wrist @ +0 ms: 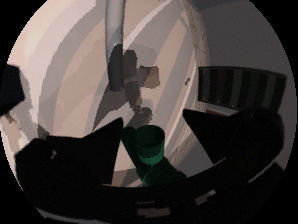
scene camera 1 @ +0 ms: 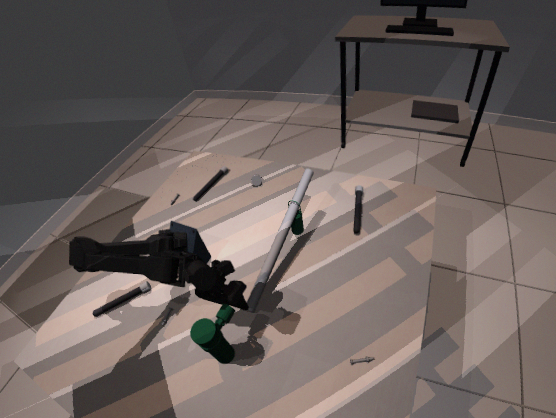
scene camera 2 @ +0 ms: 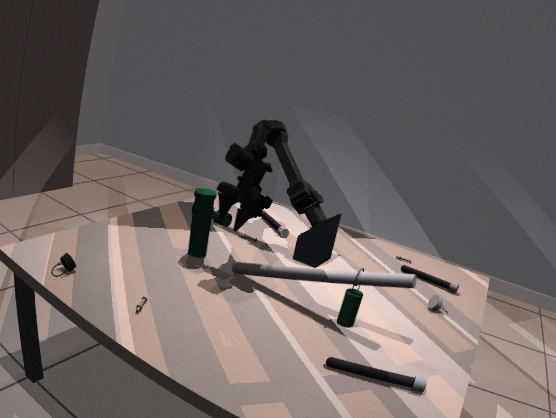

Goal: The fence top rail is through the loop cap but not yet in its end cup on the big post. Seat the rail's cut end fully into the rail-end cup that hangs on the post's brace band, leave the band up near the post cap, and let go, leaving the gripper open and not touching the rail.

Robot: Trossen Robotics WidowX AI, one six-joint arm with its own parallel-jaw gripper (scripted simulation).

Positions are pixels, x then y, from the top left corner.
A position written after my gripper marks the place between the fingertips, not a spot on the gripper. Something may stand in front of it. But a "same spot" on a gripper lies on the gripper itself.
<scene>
my gripper: wrist; scene camera 1; scene camera 2 227, 226
same spot on green fence post: (scene camera 2: 200, 227) = (scene camera 1: 225, 341)
same spot on my gripper: (scene camera 1: 217, 299) = (wrist: 113, 150)
</scene>
